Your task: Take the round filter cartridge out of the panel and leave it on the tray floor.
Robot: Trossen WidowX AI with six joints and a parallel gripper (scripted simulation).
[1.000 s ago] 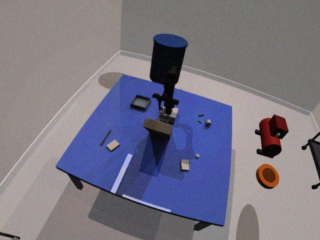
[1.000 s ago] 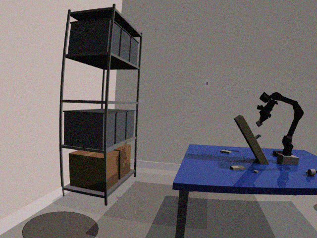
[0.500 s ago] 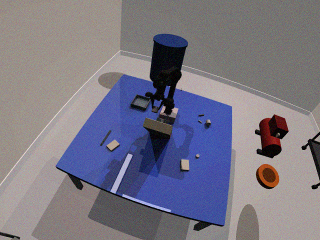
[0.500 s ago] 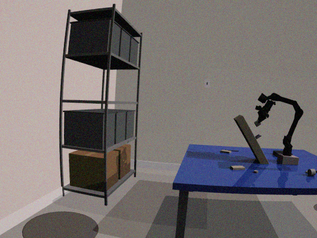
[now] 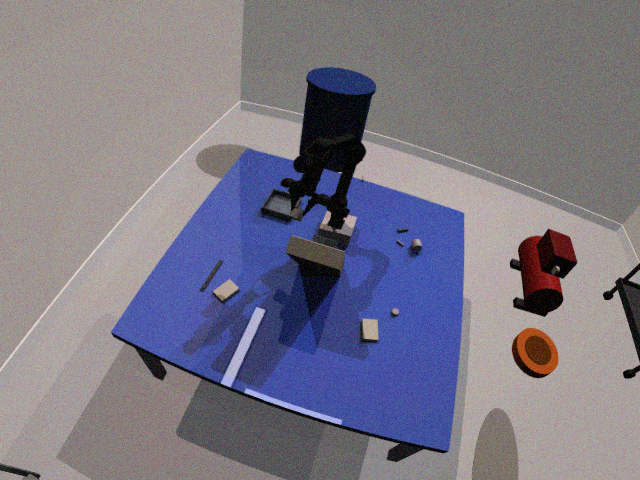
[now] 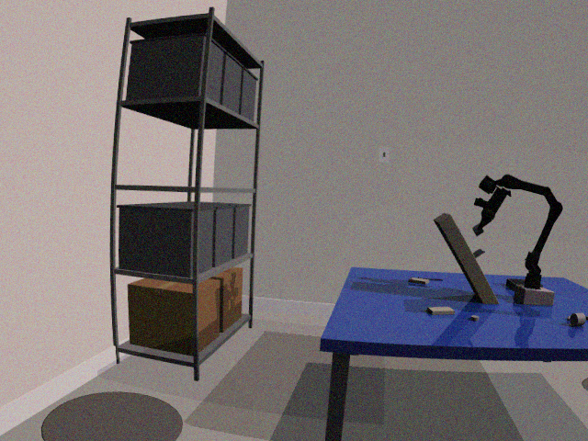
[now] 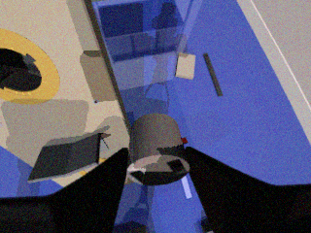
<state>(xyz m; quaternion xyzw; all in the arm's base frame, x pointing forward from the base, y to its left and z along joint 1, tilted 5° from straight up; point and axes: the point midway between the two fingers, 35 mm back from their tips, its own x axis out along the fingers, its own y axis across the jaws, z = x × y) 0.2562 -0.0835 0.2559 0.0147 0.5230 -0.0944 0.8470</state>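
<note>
Now: gripper tip 300 mm past the dark tray, 180 mm to the left of it and 280 mm above it. The rest, counted from my gripper tip: round grey filter cartridge (right at my gripper tip).
</note>
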